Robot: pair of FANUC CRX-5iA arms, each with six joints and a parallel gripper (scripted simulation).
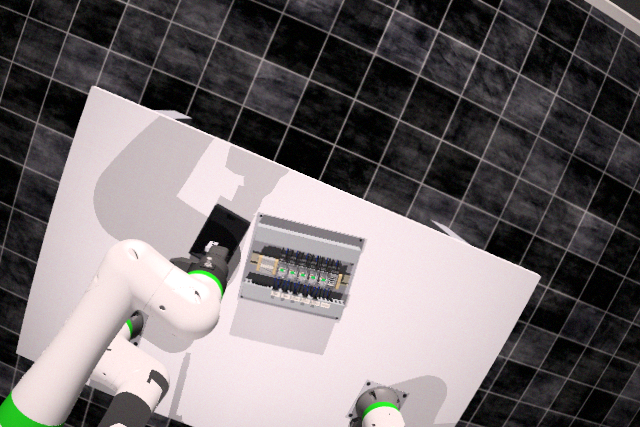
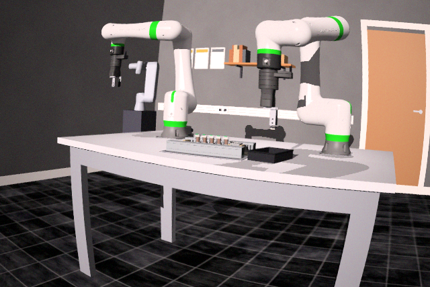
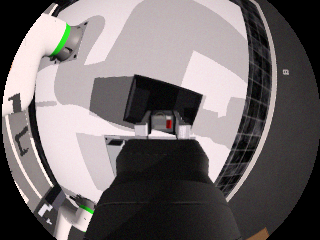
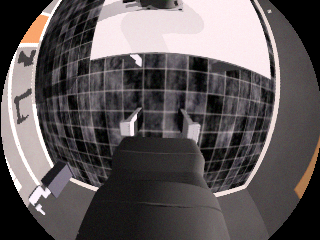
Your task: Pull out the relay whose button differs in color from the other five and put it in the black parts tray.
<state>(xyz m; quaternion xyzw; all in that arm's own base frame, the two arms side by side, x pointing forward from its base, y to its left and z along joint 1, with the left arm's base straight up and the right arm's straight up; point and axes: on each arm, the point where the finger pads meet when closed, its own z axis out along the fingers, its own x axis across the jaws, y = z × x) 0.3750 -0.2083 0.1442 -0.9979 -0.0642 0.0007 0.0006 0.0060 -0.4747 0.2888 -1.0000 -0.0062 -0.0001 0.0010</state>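
Observation:
Right now my left hand is 130 mm above the black parts tray. Also, from my left hand: red-button relay 10 mm below; then grey relay panel 250 mm to the right, 120 mm below, 10 mm behind.

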